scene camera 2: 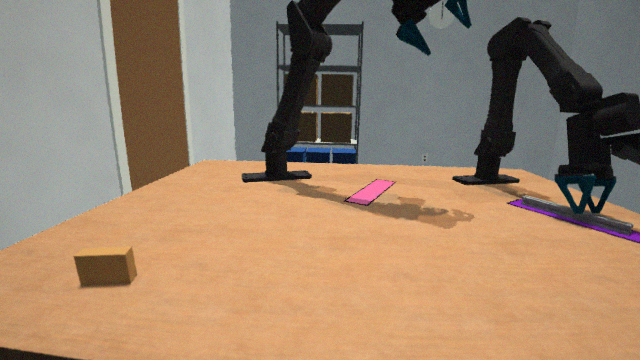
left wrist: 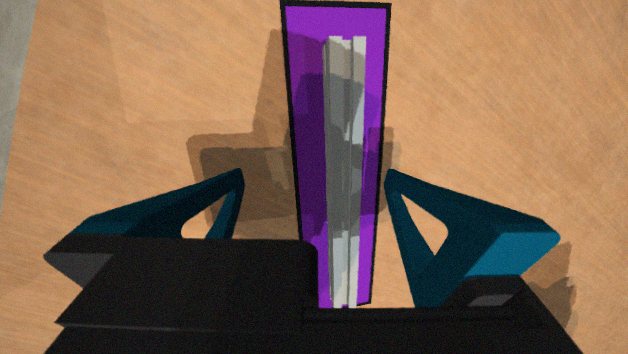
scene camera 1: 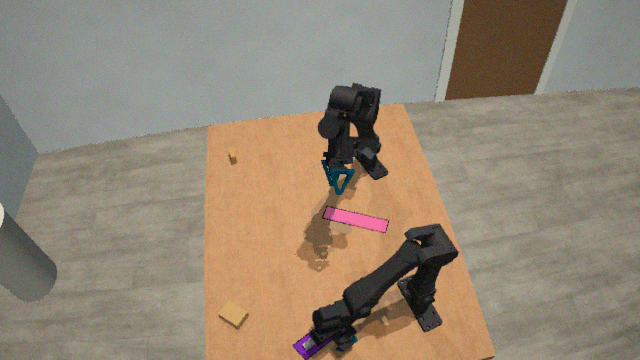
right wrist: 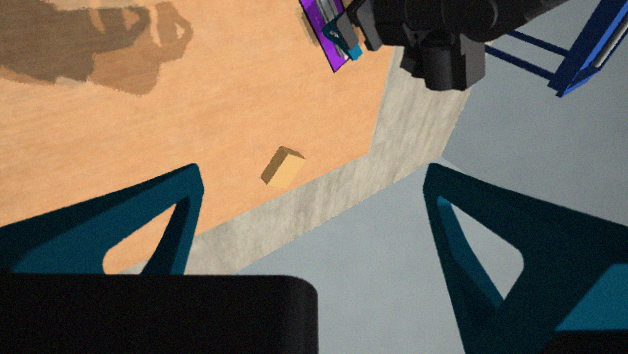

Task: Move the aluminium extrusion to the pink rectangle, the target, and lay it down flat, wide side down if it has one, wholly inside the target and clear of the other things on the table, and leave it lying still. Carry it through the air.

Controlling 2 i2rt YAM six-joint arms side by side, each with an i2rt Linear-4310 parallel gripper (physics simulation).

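Places are measured from the left arm's base along level axes (x ahead, y left, z up), in centimetres.
Where they show: left gripper, fingertip midpoint: [scene camera 2: 587, 213] [left wrist: 314, 176] [right wrist: 342, 12]; right gripper, fingertip midpoint: [scene camera 2: 449, 40] [scene camera 1: 335, 190] [right wrist: 313, 176]; left arm's base, origin of the base link: [scene camera 2: 485, 180] [scene camera 1: 419, 303]; right arm's base, origin of the base link: [scene camera 2: 276, 177] [scene camera 1: 368, 161].
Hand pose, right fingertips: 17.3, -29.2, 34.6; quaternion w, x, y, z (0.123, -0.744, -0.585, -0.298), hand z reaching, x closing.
Things, the pixels of their top centre, and the offset from my right fingertips, as dx, dy, dz. "*": a spot on its surface instead.
- grey aluminium extrusion, middle of its top: [left wrist: 346, 207] [right wrist: 331, 10] [scene camera 2: 572, 208] [scene camera 1: 329, 327] +13.0, +25.2, -32.6
- pink rectangle, surface spot: [scene camera 2: 372, 191] [scene camera 1: 352, 219] * -11.3, -10.2, -34.5
- yellowish block, middle of its top: [right wrist: 287, 172] [scene camera 1: 232, 312] +39.6, +9.6, -31.6
- smaller orange-brown block, middle of its top: [scene camera 2: 103, 251] [scene camera 1: 231, 152] +21.0, -57.0, -30.6
The grey aluminium extrusion [scene camera 1: 308, 344] [scene camera 2: 550, 205] [left wrist: 345, 125] lies on a purple rectangle [scene camera 1: 301, 350] [left wrist: 306, 175] [right wrist: 335, 65] at the bottom of scene camera 1. My left gripper [scene camera 2: 587, 212] [left wrist: 314, 176] is open, low over the extrusion. In the left wrist view its fingers stand on either side of the extrusion, which is nearer the right-hand finger. The arm hides part of the extrusion in scene camera 1. The pink rectangle [scene camera 1: 357, 220] [scene camera 2: 372, 191] lies between the two arms. My right gripper [scene camera 1: 336, 189] [scene camera 2: 449, 40] [right wrist: 313, 176] is open and empty, high above the table.
A yellowish block [scene camera 1: 233, 314] [right wrist: 287, 167] lies at the lower left of the table in scene camera 1. A smaller orange-brown block [scene camera 1: 232, 155] [scene camera 2: 105, 267] stands at its upper left. A shelf rack [scene camera 2: 360, 75] stands behind the table. The right arm's shadow falls across the pink rectangle's end.
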